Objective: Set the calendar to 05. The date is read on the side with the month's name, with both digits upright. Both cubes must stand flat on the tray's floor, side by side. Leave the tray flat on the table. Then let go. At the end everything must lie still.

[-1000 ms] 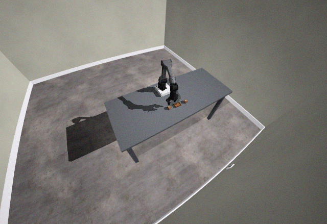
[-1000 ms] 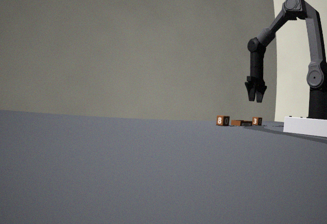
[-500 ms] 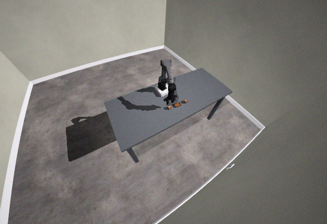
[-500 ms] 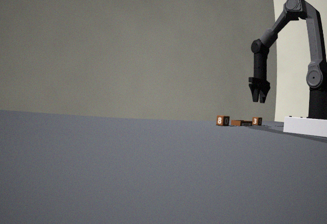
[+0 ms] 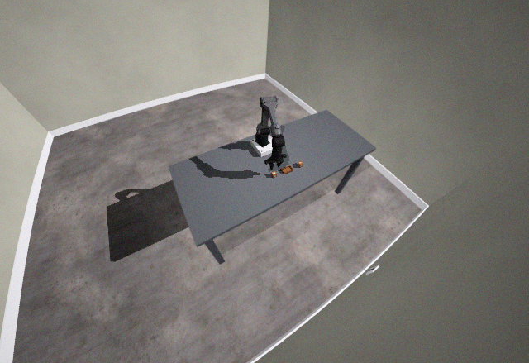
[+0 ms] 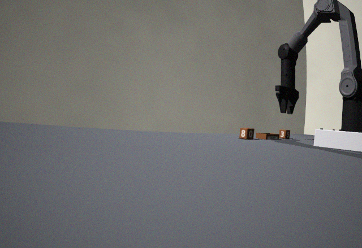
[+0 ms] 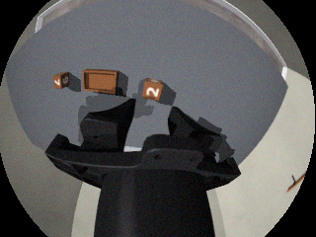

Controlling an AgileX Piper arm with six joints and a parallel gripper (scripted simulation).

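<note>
My gripper is now 8 cm above the cube. From my hand the other things lie so: brown calendar tray 3 cm ahead, 11 cm to the left, 9 cm below.
</note>
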